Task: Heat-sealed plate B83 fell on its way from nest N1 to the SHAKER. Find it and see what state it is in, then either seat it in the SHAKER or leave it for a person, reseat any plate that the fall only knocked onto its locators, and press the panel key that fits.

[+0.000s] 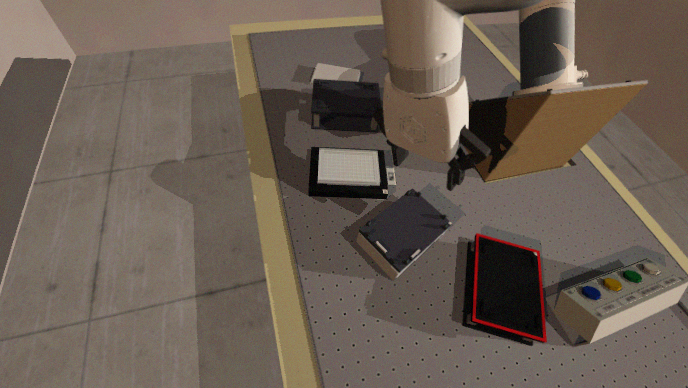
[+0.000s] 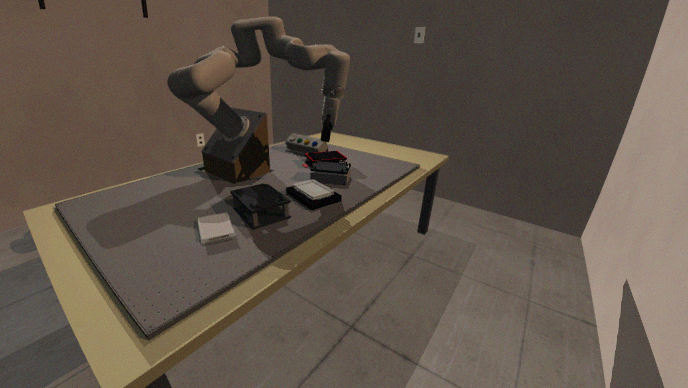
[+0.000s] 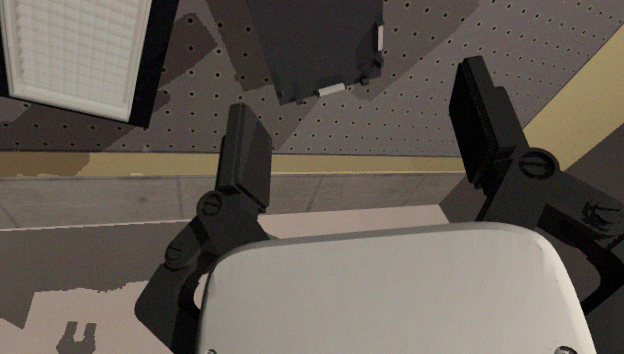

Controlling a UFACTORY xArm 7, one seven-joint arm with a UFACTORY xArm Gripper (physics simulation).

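A white gridded plate lies on a black nest; I cannot tell whether it is fully down. A pale slab lies on the mat beyond a black raised stand. A dark-topped box with corner posts and white clips may be the SHAKER. The key panel has blue, yellow, green and pale keys. My gripper is open and empty, above the mat. Plate names are unreadable.
A black tray with a red rim stands between the dark-topped box and the key panel. The arm's brown angled base rises behind. The perforated mat is bordered by the yellow table edge.
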